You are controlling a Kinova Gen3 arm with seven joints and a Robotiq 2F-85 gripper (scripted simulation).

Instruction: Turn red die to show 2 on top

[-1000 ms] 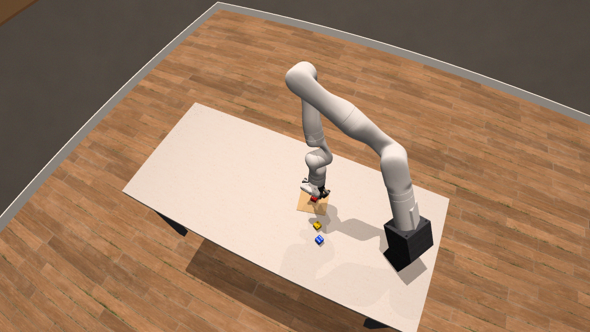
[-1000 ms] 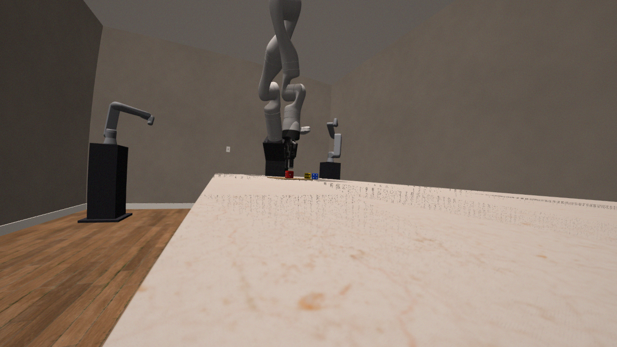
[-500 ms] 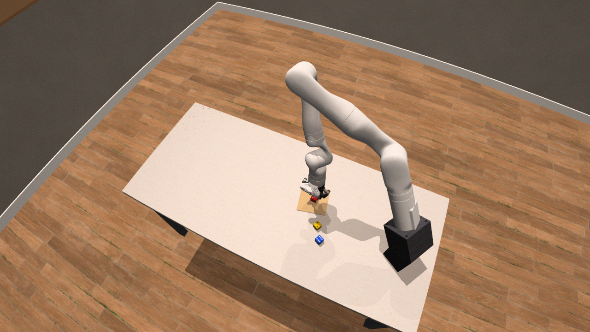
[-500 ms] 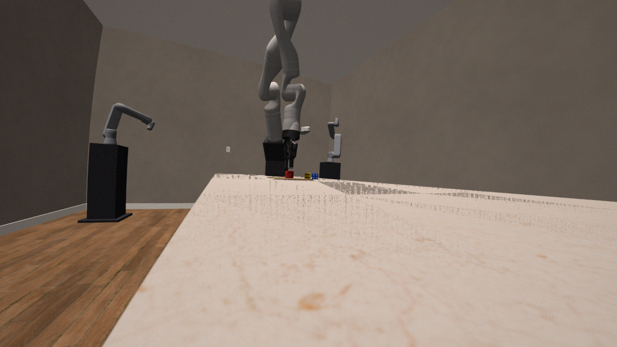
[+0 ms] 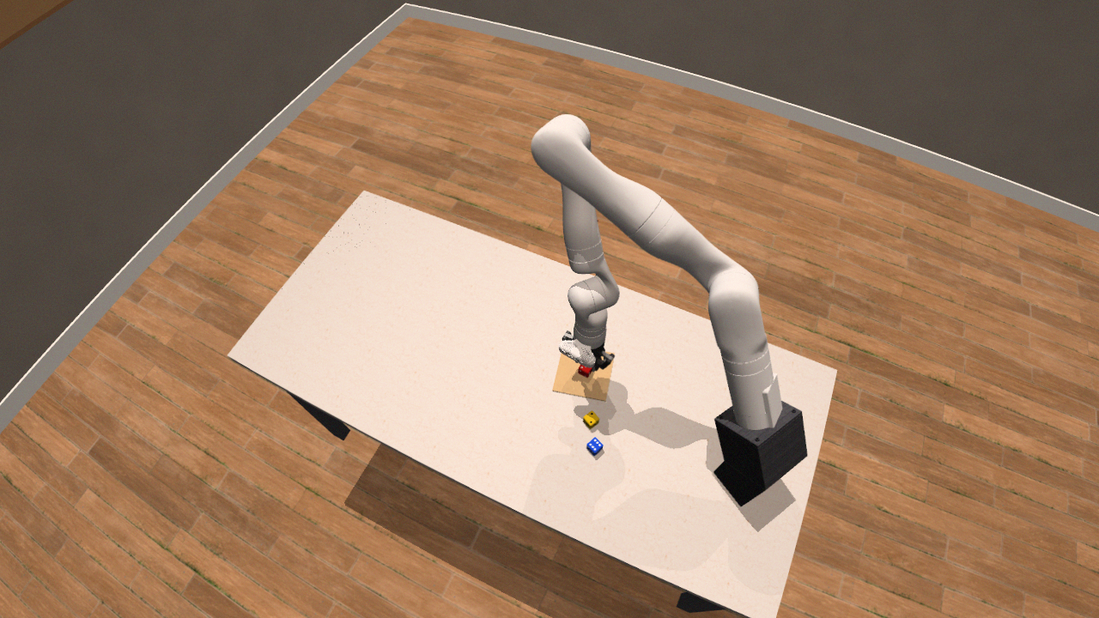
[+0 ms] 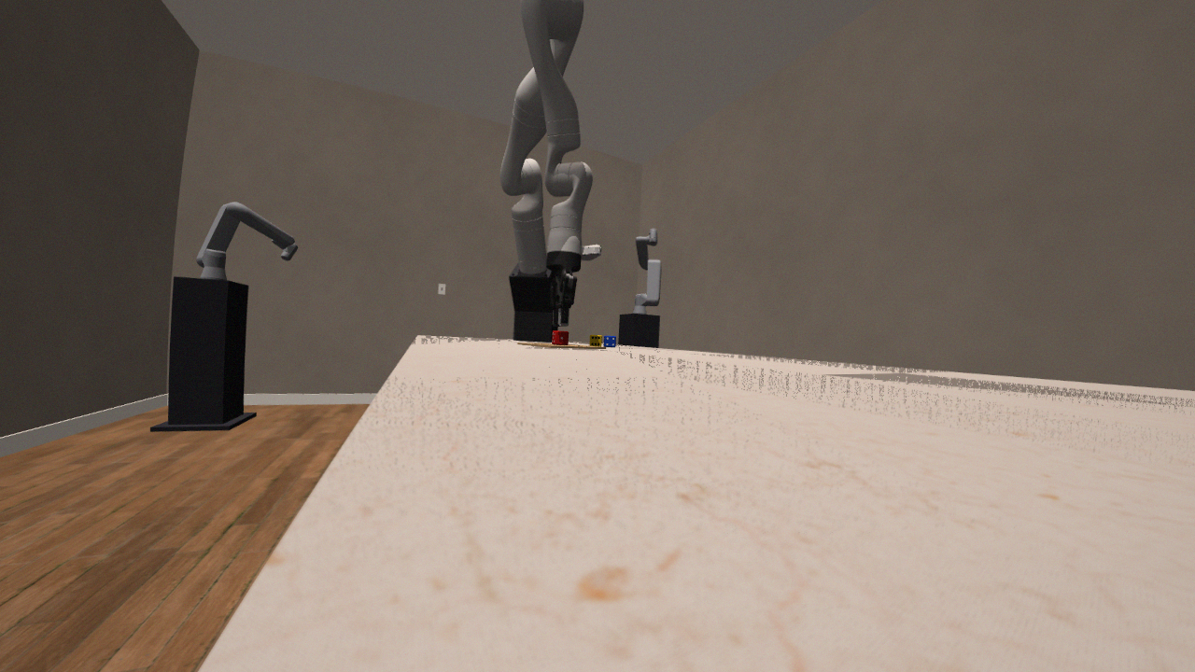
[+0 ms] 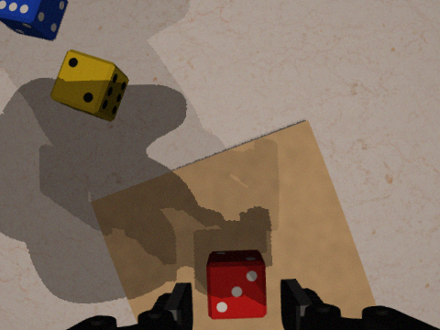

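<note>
My hand is 4 cm above the red die. Round my hand: blue die 11 cm behind, 18 cm to the left, 5 cm below; yellow die 7 cm behind, 12 cm to the left, 5 cm below; tan mat 6 cm below.
</note>
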